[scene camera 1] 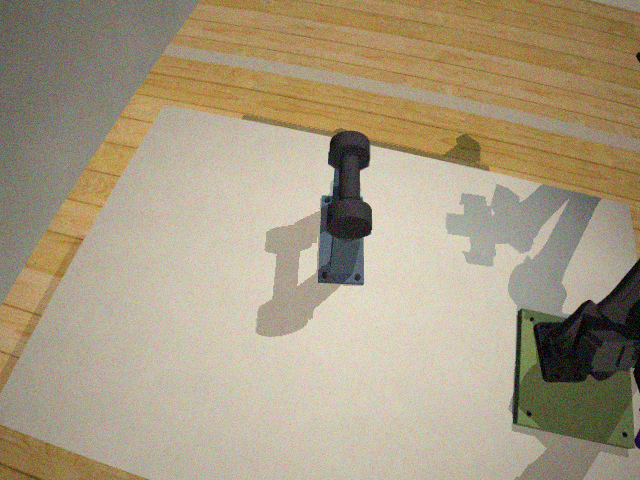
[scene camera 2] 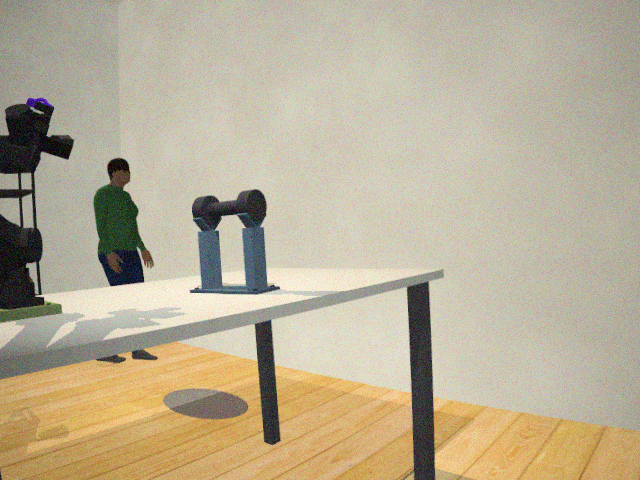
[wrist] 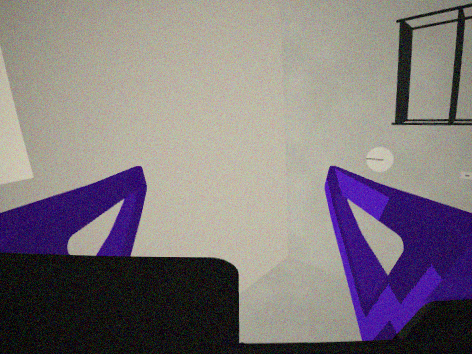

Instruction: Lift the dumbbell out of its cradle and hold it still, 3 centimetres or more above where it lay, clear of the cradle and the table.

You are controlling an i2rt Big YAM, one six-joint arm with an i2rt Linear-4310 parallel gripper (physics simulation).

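Places are measured from the arm's base along level axes (x back, y right, z up), in millimetres.
Where they show: gripper, fingertip midpoint: (scene camera 2: 38, 114) (wrist: 235, 176); arm's base, origin of the base link: (scene camera 1: 557, 352) (scene camera 2: 14, 305).
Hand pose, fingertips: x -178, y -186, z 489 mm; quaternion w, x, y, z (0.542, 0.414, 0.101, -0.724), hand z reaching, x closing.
Each offset is from my fingertips to the top centre of the thing. Level surfaces: height alone.
A dark grey dumbbell {dx -272, dy +441, dz -256 mm} (scene camera 1: 350, 178) (scene camera 2: 227, 207) lies level across the tops of a blue cradle {dx -272, dy +441, dz -314 mm} (scene camera 1: 341, 268) (scene camera 2: 254, 258), one end on each of its two posts. The cradle stands upright on the white table {dz -510 mm} (scene camera 1: 180, 361) (scene camera 2: 330, 281). My gripper (wrist: 235, 176) is open, with its purple fingers wide apart and nothing between them. In the scene camera 2 view its purple part (scene camera 2: 40, 102) shows high at the left edge, higher than the dumbbell and well apart from it. The dumbbell and the cradle do not show in the wrist view.
The black arm stands on a green base plate (scene camera 1: 568, 408) (scene camera 2: 38, 310) on the table, at the right in the scene camera 1 view. A person (scene camera 2: 117, 222) in a green top stands beyond the table. A black rack (wrist: 404, 75) shows at the upper right of the wrist view.
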